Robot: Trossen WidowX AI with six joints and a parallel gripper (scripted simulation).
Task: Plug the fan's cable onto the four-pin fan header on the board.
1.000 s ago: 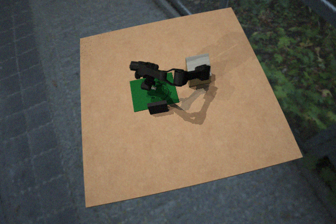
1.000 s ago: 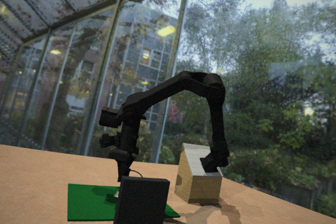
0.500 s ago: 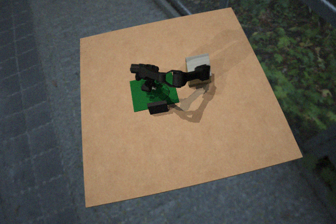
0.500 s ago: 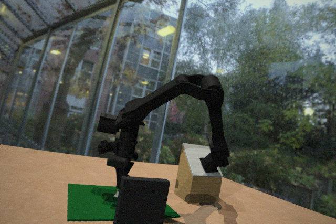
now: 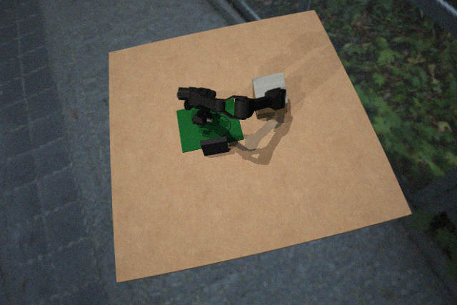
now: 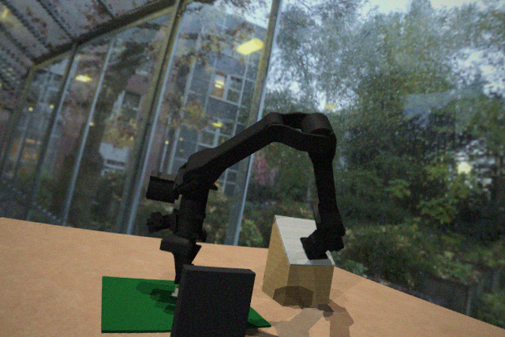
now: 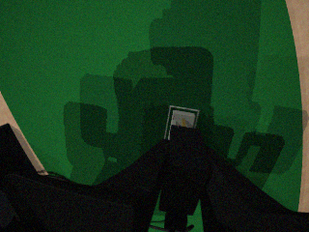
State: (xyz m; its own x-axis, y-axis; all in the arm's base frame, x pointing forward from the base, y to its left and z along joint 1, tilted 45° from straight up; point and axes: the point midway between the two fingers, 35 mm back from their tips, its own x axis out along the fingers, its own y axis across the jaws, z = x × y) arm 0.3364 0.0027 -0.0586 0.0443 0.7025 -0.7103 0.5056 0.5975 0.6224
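The pale four-pin header is 1 cm behind my gripper tip and 4 cm below it. From my gripper tip the other things lie so: green board 3 cm to the left, 6 cm below; then black fan plug 1 cm behind, 1 cm above; then black fan 17 cm to the left, 2 cm above.
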